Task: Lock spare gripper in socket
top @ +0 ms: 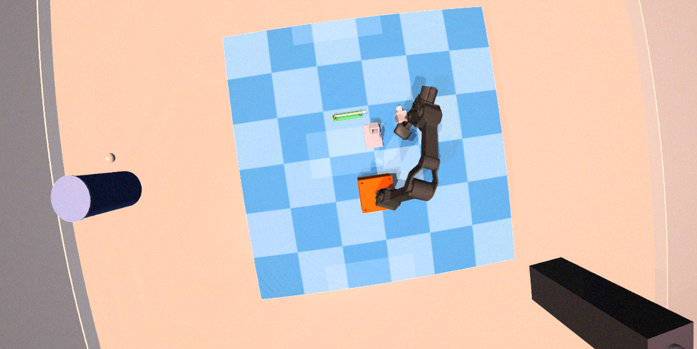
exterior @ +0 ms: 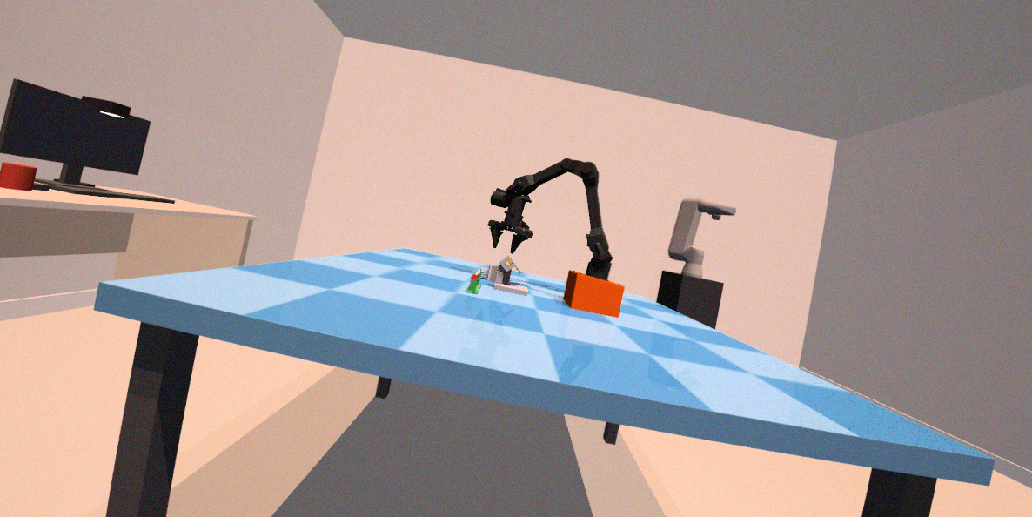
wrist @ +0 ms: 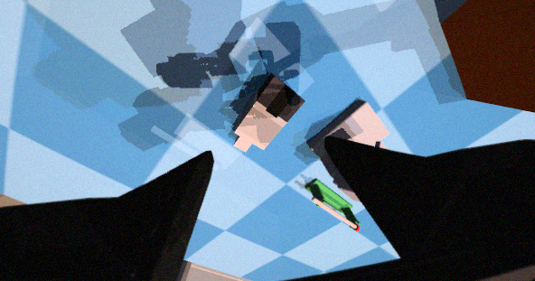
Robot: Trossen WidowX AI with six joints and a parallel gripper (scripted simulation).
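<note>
Now: gripper tip 10 mm short of the spare gripper and 90 mm above it. Also, from my gripper tip: green cradle (60 mm ahead, 250 mm to the left, 90 mm below).
</note>
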